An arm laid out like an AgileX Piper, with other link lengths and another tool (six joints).
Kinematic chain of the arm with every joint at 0, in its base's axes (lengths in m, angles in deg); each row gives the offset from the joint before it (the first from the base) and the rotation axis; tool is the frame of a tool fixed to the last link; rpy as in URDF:
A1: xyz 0 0 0.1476 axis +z
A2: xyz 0 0 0 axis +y
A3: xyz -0.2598 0 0.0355 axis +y
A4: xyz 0.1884 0 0.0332 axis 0.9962 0 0.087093
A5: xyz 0 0 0 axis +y
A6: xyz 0.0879 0 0.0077 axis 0.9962 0 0.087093
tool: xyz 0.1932 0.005 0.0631 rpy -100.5 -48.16 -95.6
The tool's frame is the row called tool.
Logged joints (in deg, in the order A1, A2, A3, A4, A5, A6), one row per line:
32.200, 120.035, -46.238, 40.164, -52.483, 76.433
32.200, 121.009, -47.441, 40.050, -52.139, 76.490
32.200, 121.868, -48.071, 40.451, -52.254, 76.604
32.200, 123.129, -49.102, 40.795, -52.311, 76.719
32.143, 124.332, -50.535, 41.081, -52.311, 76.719
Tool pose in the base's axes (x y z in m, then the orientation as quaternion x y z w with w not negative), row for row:
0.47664, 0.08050, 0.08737, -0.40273, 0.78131, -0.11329, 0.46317
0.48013, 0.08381, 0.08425, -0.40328, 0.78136, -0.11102, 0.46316
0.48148, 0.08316, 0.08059, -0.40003, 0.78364, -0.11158, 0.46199
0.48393, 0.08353, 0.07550, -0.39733, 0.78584, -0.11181, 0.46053
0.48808, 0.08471, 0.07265, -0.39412, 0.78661, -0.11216, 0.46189
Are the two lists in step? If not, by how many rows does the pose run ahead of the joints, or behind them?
They are in step.
